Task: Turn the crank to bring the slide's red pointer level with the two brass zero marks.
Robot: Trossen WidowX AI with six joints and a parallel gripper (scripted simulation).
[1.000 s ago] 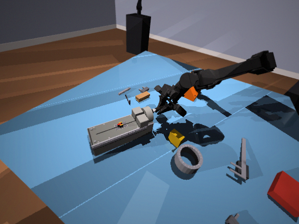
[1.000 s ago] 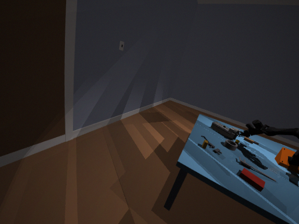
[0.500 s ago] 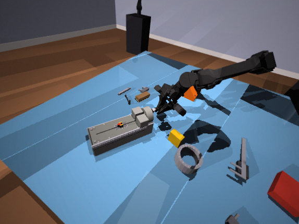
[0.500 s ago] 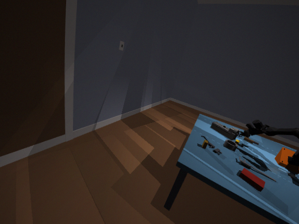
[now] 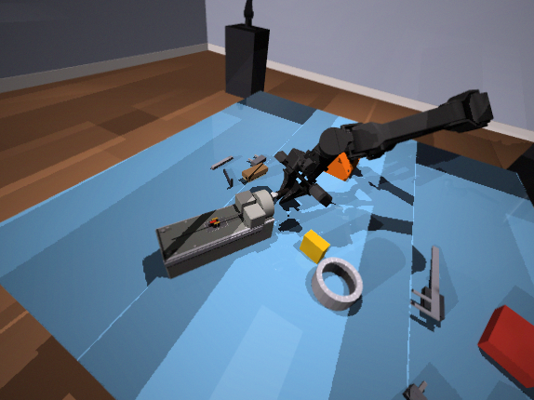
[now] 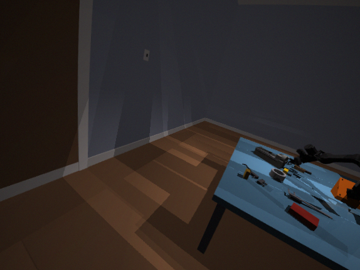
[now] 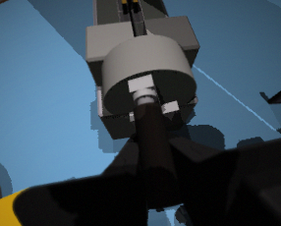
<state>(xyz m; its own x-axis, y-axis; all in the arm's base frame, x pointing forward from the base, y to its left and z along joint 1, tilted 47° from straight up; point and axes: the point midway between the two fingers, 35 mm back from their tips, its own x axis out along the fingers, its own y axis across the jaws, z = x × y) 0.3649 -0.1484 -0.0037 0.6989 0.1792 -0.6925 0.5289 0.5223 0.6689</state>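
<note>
Now: gripper tip 4 cm short of the yellow block, 13 cm to the right of it and 6 cm above it. The rest, counted from my gripper tip: dark crank handle (1 cm behind, 1 cm to the left, 3 cm above); then red pointer (14 cm ahead, 10 cm to the right, 1 cm below); then brown block (15 cm behind, 15 cm to the right, 8 cm below).
</note>
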